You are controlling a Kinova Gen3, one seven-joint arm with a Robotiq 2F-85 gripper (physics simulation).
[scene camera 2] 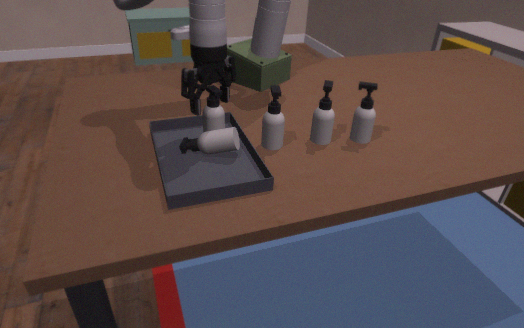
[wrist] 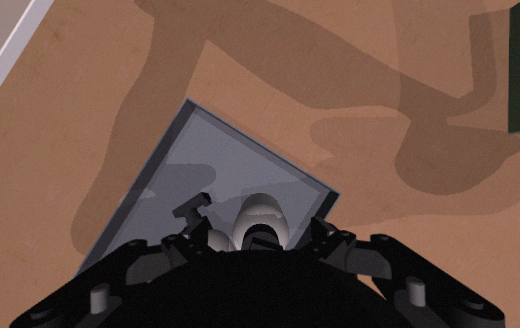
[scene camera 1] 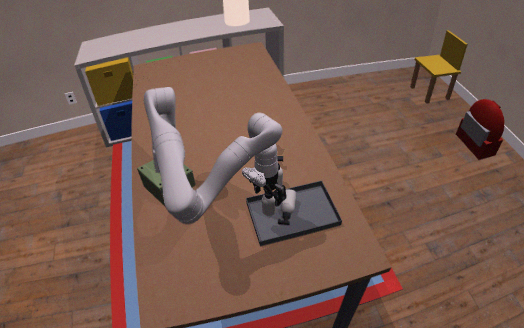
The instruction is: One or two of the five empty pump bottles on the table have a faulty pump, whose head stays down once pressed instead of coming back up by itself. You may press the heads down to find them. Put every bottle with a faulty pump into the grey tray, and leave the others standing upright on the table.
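Places are measured from the arm's base along level axes (x left, y back, z up), in centimetres.
Where they show: gripper, between the fingertips: (scene camera 2: 211, 107) (wrist: 259, 229) (scene camera 1: 267, 198); arm's base, origin of its link: (scene camera 2: 264, 52).
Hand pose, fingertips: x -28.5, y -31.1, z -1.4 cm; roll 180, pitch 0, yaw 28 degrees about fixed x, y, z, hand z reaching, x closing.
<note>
Things, the pixels of their centre, and the offset from my fingertips. Level surfaces: height alone.
- white pump bottle, middle of its body: (wrist: 260, 231) (scene camera 2: 213, 114) (scene camera 1: 268, 199) dy -0.5, dx +0.4, dz -1.3 cm
- grey tray, middle of its body: (wrist: 196, 254) (scene camera 2: 204, 152) (scene camera 1: 293, 211) dy -8.0, dx -4.4, dz -6.3 cm
- second bottle, middle of its body: (wrist: 210, 253) (scene camera 2: 208, 142) (scene camera 1: 287, 207) dy -6.4, dx -2.9, dz -5.1 cm
- table, height of its surface: dz -7.8 cm
My gripper (scene camera 1: 270, 194) (scene camera 2: 210, 103) (wrist: 259, 229) is open, its fingers apart on either side of the top of a white pump bottle (scene camera 1: 268, 204) (scene camera 2: 214, 118) (wrist: 260, 211). That bottle is upright inside the grey tray (scene camera 1: 320, 202) (scene camera 2: 220, 193) (wrist: 225, 150), near one end; its black head sits low on the collar. A second bottle (scene camera 1: 288, 201) (scene camera 2: 220, 141) (wrist: 218, 240) lies on its side in the tray beside it. Three bottles, the near one (scene camera 2: 273, 130), the middle one (scene camera 2: 323, 125) and the far one (scene camera 2: 362, 124), stand upright on the table with heads raised. The arm mostly hides them in scene camera 1.
The green arm base (scene camera 1: 152, 182) (scene camera 2: 260, 67) is on the table (scene camera 1: 200, 100) (scene camera 2: 425, 100) behind the bottles. The tray's low walls surround the two bottles. The nearest standing bottle is just outside the tray's side wall.
</note>
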